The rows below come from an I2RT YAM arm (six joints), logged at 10 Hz.
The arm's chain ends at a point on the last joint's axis. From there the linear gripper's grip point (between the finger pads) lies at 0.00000 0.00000 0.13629 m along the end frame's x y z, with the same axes.
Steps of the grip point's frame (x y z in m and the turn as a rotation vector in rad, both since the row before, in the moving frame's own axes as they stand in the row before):
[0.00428 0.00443 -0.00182 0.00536 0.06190 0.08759]
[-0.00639 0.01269 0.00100 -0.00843 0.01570 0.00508]
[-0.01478 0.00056 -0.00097 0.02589 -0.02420 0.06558]
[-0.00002 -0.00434 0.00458 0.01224 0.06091 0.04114]
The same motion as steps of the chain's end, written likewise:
[-0.00417 0.00479 -0.00156 0.00536 0.06190 0.08759]
[-0.00853 0.01154 0.00102 -0.00843 0.01570 0.00508]
[-0.01160 0.00419 -0.00088 0.02589 -0.02420 0.06558]
[-0.00835 -0.00284 0.00484 0.01224 0.06091 0.04114]

